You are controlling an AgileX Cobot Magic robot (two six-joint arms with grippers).
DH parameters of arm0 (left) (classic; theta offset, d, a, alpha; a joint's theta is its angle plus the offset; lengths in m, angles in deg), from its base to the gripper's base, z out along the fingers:
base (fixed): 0 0 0 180
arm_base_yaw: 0 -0.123 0 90
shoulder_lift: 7.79 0 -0.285 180
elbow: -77.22 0 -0.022 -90
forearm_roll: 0 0.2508 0 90
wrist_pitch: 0 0 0.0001 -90
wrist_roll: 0 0.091 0 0
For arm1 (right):
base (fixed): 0 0 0 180
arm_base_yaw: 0 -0.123 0 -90
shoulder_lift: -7.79 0 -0.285 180
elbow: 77.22 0 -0.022 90
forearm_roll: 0 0.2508 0 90
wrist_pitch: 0 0 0.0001 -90
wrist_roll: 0 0.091 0 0
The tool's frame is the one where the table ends.
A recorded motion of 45 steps. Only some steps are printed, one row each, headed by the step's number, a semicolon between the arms.
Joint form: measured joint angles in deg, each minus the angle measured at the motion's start. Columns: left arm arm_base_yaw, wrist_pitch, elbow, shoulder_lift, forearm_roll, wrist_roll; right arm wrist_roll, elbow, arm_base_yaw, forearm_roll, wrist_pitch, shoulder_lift.
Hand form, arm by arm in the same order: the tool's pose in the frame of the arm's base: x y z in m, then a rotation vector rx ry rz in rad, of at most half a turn. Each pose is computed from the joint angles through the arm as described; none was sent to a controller.
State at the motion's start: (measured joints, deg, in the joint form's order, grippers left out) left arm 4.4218 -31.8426 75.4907 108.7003 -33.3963 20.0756; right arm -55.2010 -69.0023 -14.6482 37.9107 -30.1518 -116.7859
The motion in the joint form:
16: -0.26 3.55 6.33 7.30 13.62 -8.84; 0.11 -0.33 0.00 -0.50 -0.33 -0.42
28: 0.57 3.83 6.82 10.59 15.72 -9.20; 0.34 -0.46 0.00 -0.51 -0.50 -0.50
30: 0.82 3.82 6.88 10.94 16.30 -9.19; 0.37 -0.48 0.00 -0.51 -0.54 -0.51
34: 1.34 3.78 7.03 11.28 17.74 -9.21; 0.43 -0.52 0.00 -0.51 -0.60 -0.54
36: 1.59 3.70 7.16 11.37 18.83 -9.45; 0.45 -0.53 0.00 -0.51 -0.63 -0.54
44: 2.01 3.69 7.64 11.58 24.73 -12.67; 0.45 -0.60 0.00 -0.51 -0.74 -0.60
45: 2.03 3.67 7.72 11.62 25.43 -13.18; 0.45 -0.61 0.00 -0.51 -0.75 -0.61
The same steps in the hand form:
16: 0.4360 -0.0464 0.1822 0.0145 2.5534 -0.2764; 0.3747 0.1270 0.1217 -0.9256 2.5516 0.3951
28: 0.4399 -0.0515 0.1590 0.0554 2.6016 -0.2479; 0.3749 0.1272 0.1216 -0.9223 2.5546 0.3985
30: 0.4400 -0.0530 0.1565 0.0711 2.6075 -0.2400; 0.3750 0.1272 0.1216 -0.9220 2.5551 0.3993
34: 0.4401 -0.0560 0.1543 0.1076 2.6127 -0.2205; 0.3750 0.1273 0.1215 -0.9212 2.5561 0.4004
36: 0.4402 -0.0572 0.1539 0.1272 2.6142 -0.2064; 0.3750 0.1273 0.1216 -0.9210 2.5564 0.4009
44: 0.4415 -0.0563 0.1538 0.1663 2.6154 -0.1340; 0.3751 0.1274 0.1214 -0.9221 2.5572 0.4026
45: 0.4417 -0.0560 0.1538 0.1673 2.6156 -0.1260; 0.3752 0.1275 0.1214 -0.9221 2.5573 0.4027

